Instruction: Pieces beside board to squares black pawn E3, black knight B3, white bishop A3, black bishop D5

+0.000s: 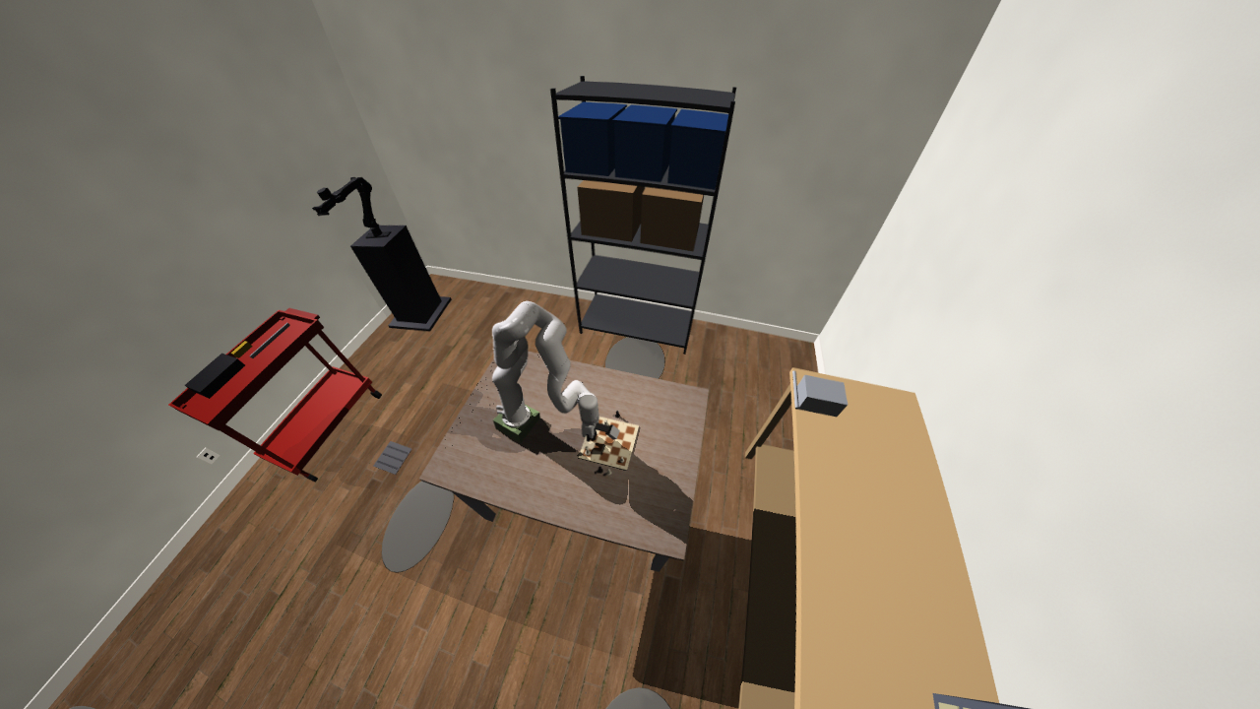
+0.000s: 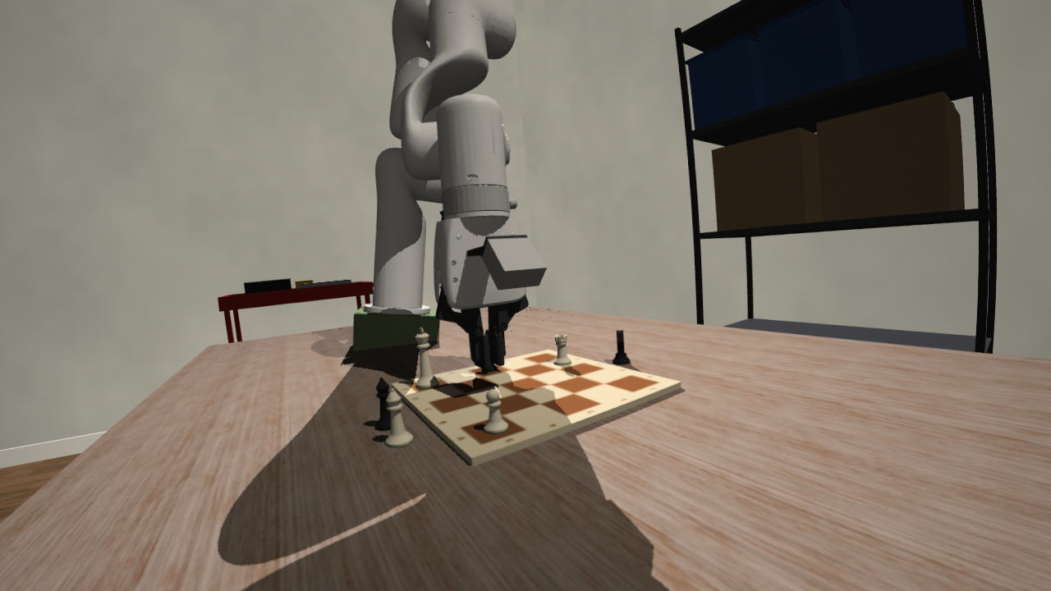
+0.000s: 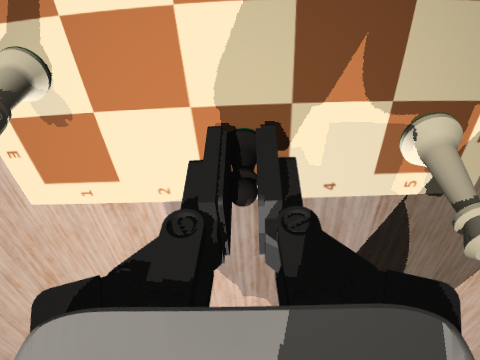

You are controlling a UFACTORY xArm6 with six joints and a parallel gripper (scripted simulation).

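The black pawn lies 1 cm below my hand. The rest, counted from my hand: black knight: 15 cm to the right, 6 cm ahead, 1 cm below; chessboard: 8 cm ahead, 3 cm below, 1 cm to the right; tall white piece: 8 cm to the right, 1 cm behind.
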